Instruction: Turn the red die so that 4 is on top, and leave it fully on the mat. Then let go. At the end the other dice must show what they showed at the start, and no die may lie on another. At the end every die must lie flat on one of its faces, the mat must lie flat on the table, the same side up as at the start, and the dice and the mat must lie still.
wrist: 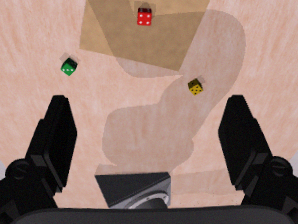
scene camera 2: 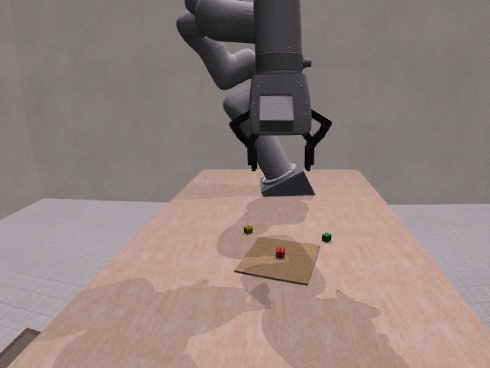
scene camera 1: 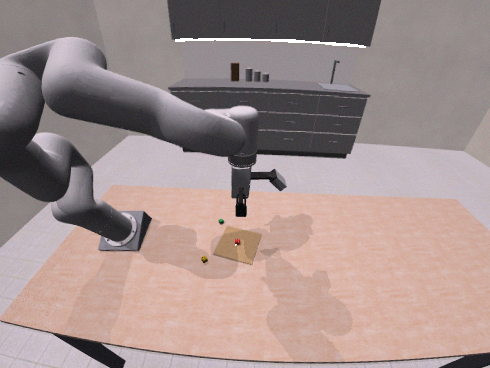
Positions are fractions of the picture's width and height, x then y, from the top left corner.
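Scene camera 1: my gripper (scene camera 1: 0.49, 0.56), a mat (scene camera 1: 0.50, 0.69). Scene camera 2: gripper (scene camera 2: 0.57, 0.46), mat (scene camera 2: 0.61, 0.71). Wrist view: gripper (wrist: 0.50, 0.51).
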